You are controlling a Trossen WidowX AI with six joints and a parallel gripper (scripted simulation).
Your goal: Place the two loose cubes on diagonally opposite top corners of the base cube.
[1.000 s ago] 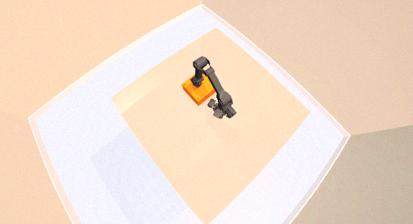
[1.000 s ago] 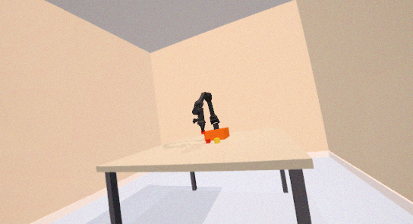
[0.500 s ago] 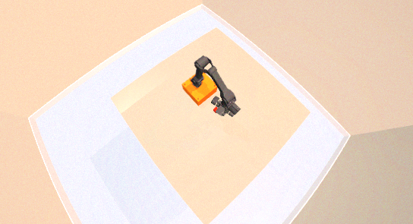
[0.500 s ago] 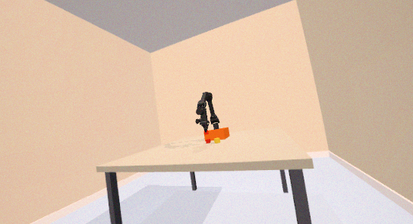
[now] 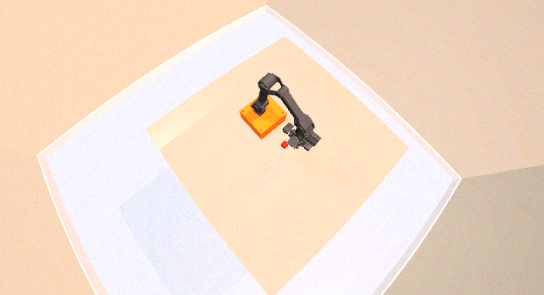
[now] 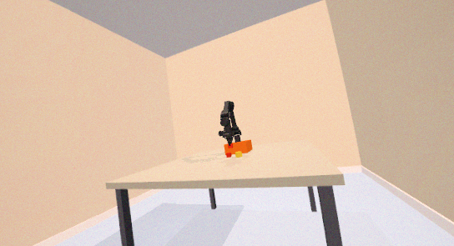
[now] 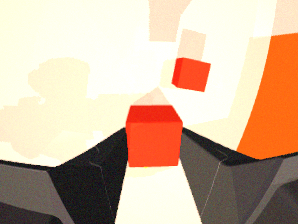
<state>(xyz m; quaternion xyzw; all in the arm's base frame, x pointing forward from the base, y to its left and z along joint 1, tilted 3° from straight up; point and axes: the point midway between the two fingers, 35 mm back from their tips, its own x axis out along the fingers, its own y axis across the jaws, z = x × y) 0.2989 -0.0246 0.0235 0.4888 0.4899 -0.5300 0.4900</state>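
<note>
The yellow cube lies 80 mm below my gripper tip and 60 mm to the left of it.
</note>
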